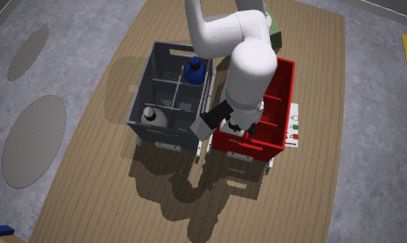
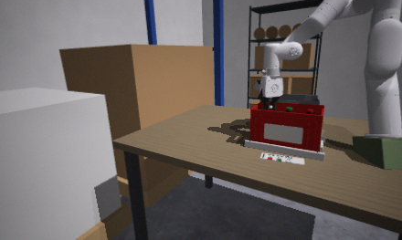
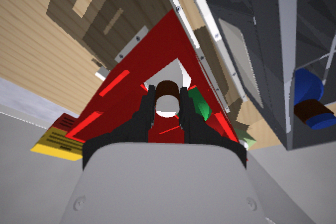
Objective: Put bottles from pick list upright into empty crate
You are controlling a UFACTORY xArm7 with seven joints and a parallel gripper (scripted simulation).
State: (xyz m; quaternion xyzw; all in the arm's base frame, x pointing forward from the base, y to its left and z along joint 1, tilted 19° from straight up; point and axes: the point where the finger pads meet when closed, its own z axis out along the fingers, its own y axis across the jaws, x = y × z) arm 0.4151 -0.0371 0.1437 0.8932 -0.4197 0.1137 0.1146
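Right now the green bottle is 80 mm behind my hand, 70 mm below it and 20 mm to the left of it. The rest, counted from my hand: red-label bottle: 170 mm behind, 70 mm below, 30 mm to the left; red crate: 80 mm below, 80 mm behind, 60 mm to the left; grey crate: 180 mm to the right, 90 mm behind, 80 mm below.
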